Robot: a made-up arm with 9 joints.
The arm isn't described. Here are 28 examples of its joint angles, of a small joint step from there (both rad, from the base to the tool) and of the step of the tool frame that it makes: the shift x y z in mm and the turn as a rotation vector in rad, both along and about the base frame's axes.
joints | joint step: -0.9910 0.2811 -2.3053 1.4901 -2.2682 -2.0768 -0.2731 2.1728 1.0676 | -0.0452 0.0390 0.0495 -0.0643 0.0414 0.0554 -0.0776 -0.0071 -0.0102
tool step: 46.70 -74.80 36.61 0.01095 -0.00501 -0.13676
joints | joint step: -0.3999 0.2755 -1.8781 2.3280 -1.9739 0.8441 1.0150 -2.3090 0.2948 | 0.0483 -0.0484 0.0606 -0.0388 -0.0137 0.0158 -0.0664 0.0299 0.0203
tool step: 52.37 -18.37 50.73 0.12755 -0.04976 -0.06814
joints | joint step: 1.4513 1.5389 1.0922 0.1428 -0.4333 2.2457 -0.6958 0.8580 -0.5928 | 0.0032 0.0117 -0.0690 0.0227 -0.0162 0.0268 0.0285 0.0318 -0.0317
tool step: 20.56 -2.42 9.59 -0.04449 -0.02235 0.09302
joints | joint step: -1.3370 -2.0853 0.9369 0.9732 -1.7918 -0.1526 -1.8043 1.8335 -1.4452 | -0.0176 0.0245 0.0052 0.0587 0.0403 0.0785 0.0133 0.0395 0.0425
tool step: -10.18 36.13 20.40 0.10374 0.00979 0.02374
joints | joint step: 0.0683 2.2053 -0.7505 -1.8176 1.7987 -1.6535 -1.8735 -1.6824 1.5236 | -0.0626 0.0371 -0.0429 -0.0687 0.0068 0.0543 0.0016 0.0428 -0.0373
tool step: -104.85 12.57 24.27 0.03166 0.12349 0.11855
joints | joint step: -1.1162 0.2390 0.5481 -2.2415 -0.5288 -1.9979 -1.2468 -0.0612 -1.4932 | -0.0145 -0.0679 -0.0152 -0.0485 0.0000 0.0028 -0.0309 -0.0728 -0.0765
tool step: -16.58 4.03 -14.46 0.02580 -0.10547 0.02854
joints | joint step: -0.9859 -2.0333 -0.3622 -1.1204 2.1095 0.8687 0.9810 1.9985 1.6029 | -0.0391 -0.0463 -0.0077 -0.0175 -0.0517 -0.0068 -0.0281 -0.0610 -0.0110
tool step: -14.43 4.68 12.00 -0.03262 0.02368 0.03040
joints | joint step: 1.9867 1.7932 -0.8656 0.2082 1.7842 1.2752 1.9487 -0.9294 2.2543 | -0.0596 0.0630 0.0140 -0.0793 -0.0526 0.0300 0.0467 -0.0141 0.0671
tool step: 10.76 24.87 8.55 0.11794 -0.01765 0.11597
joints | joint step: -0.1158 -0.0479 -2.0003 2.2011 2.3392 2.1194 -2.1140 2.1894 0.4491 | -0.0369 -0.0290 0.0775 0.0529 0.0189 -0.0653 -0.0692 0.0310 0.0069
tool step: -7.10 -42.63 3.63 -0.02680 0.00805 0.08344
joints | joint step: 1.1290 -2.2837 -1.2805 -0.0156 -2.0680 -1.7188 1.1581 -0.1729 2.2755 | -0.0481 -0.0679 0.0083 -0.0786 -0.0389 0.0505 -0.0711 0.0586 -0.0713
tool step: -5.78 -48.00 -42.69 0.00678 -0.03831 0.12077
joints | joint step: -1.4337 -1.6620 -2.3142 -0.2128 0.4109 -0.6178 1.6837 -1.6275 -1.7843 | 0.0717 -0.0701 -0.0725 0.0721 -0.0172 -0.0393 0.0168 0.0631 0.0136
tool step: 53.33 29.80 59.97 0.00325 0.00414 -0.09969
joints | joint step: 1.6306 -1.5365 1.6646 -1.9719 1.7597 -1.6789 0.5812 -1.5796 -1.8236 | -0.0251 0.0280 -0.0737 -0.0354 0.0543 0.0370 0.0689 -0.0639 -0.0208
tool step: 11.10 -45.66 -48.03 0.01845 0.12786 -0.13140
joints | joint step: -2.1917 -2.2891 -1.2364 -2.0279 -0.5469 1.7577 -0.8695 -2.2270 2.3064 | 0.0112 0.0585 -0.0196 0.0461 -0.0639 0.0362 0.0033 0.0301 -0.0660
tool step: 52.29 1.60 -44.38 -0.07782 -0.09662 -0.08007
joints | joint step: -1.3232 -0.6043 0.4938 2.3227 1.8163 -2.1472 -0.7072 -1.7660 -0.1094 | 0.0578 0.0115 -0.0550 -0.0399 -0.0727 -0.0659 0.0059 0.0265 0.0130
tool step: -24.42 -26.84 19.67 -0.07162 0.04344 -0.16805
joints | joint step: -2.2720 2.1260 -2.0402 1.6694 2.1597 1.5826 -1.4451 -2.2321 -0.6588 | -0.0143 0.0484 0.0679 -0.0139 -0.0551 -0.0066 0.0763 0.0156 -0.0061
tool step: -56.94 43.57 5.49 -0.02883 -0.02276 -0.10432
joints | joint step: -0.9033 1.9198 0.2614 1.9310 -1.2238 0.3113 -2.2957 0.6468 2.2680 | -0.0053 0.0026 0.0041 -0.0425 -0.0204 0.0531 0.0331 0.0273 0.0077
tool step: 2.02 -11.17 9.60 -0.00042 0.01854 0.05956
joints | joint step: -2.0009 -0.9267 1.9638 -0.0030 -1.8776 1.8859 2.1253 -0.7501 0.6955 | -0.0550 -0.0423 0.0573 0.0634 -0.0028 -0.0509 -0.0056 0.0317 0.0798
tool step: -86.39 -34.21 47.87 -0.11595 0.07073 -0.00083
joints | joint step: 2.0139 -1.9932 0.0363 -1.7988 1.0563 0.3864 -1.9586 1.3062 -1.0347 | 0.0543 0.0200 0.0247 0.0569 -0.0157 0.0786 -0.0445 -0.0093 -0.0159
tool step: -95.67 -22.18 7.50 -0.05214 0.07802 -0.11902
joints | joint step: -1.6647 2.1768 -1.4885 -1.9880 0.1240 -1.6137 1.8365 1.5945 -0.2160 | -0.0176 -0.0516 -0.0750 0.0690 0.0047 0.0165 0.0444 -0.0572 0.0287
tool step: 59.91 -35.81 -41.95 -0.03003 0.12835 0.04487
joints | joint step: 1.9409 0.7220 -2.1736 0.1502 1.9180 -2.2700 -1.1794 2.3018 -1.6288 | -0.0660 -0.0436 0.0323 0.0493 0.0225 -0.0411 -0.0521 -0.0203 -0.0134
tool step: -73.39 18.18 -29.56 -0.01490 -0.12188 0.04753
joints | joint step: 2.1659 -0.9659 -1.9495 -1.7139 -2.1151 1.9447 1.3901 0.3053 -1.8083 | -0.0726 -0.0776 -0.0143 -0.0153 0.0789 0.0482 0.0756 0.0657 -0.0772
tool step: 27.82 45.25 -24.22 -0.11401 -0.02290 -0.03922
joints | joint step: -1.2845 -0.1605 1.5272 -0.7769 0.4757 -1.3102 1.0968 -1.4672 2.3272 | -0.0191 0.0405 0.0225 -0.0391 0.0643 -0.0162 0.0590 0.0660 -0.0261
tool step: 1.71 -32.45 30.37 -0.13559 0.13772 0.10766
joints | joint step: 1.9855 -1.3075 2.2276 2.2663 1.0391 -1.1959 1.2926 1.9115 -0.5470 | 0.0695 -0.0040 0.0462 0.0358 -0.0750 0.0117 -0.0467 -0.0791 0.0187
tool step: -18.59 55.33 38.36 0.08409 -0.09015 0.10110
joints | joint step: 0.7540 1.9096 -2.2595 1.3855 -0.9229 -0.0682 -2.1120 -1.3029 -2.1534 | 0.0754 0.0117 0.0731 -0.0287 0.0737 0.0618 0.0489 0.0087 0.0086
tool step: -40.26 -64.75 -50.13 0.03969 0.14046 -0.09657
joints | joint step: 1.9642 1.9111 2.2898 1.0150 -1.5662 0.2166 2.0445 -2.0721 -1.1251 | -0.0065 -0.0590 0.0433 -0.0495 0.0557 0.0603 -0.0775 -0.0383 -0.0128
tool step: 34.83 -13.88 -34.36 -0.05256 0.03750 0.02085
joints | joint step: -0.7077 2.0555 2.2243 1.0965 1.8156 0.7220 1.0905 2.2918 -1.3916 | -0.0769 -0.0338 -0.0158 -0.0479 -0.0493 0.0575 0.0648 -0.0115 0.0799
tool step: 5.56 -16.67 -25.63 -0.03584 -0.02103 -0.03047
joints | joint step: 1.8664 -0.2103 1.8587 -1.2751 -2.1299 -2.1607 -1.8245 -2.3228 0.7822 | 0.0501 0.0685 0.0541 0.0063 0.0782 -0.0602 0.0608 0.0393 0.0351
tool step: 106.28 76.33 16.58 0.06420 -0.09123 -0.09782
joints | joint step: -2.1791 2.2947 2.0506 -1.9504 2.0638 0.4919 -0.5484 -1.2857 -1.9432 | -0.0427 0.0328 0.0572 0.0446 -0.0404 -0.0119 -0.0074 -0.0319 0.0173
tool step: 59.16 41.41 15.24 0.04691 -0.06256 0.03711
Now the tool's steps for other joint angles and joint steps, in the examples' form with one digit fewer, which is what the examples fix.
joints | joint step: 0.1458 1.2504 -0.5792 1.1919 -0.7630 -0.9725 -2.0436 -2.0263 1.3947 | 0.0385 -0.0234 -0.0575 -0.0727 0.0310 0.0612 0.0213 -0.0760 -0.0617
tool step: -31.3 -1.1 9.8 -0.0091 0.1043 -0.0043
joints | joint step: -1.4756 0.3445 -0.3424 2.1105 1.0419 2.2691 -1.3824 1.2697 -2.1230 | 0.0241 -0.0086 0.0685 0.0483 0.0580 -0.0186 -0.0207 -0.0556 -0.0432
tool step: 29.8 -8.2 -3.6 0.0367 0.1016 -0.0048
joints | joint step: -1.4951 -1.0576 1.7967 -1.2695 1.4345 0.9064 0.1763 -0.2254 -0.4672 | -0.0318 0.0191 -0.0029 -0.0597 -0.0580 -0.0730 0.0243 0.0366 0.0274
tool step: -49.8 -40.7 6.2 0.0831 -0.0121 0.1343
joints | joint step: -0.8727 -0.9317 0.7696 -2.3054 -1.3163 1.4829 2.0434 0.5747 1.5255 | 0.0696 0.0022 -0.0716 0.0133 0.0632 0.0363 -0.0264 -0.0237 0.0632
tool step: -145.6 -64.4 22.0 0.0435 0.0221 -0.2419
